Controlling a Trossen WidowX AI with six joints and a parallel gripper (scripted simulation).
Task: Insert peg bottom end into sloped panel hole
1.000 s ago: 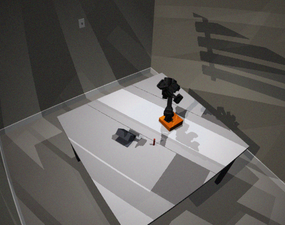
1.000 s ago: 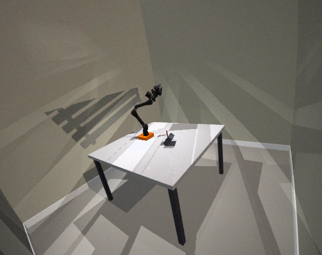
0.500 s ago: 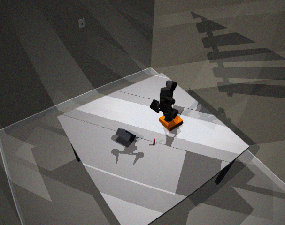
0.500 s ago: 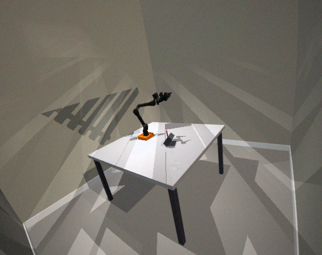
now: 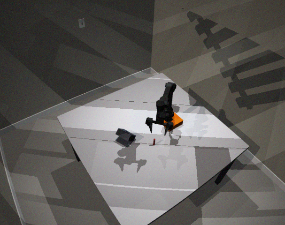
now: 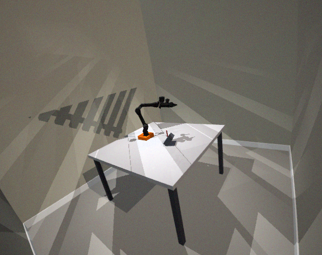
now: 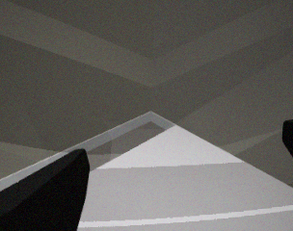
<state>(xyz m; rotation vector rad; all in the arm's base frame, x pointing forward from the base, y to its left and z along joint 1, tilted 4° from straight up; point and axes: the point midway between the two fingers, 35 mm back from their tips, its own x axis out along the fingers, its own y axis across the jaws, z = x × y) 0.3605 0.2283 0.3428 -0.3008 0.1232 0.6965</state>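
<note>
My gripper tip is 320 mm above the red peg, 130 mm to the left of it and 130 mm past it. Also, from my gripper tip: grey sloped panel: 340 mm to the right, 320 mm below, 10 mm ahead.
</note>
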